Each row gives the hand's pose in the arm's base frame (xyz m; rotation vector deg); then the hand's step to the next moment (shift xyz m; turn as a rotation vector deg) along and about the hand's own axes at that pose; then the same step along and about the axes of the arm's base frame.
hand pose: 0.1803 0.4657 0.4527 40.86 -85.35 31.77
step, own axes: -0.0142 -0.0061 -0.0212 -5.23 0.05 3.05
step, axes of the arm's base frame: 0.0187 0.0125 -0.0135 -2.27 -1.67 -5.36
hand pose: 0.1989 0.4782 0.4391 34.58 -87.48 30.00
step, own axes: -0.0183 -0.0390 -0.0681 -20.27 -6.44 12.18
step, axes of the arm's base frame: 0.0771 0.0164 -0.0166 -4.72 -11.68 -21.02
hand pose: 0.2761 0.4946 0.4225 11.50 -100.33 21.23
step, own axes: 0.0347 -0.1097 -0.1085 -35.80 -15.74 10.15
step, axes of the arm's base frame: 0.1288 -0.0616 0.0680 3.55 -20.68 -34.53
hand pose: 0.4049 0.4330 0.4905 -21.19 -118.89 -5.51
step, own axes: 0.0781 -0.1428 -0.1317 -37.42 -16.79 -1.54
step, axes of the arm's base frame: 0.0303 -0.1471 0.1458 13.71 -24.59 -29.86
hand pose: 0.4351 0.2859 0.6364 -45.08 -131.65 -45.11
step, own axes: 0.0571 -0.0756 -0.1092 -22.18 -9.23 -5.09
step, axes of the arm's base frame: -0.0534 -0.1042 0.0848 9.98 -16.95 -14.71
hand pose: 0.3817 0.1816 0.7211 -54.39 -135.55 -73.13
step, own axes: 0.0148 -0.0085 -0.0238 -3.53 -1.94 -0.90
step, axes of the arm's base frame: -0.0179 -0.0168 0.0159 1.27 -2.95 -2.59
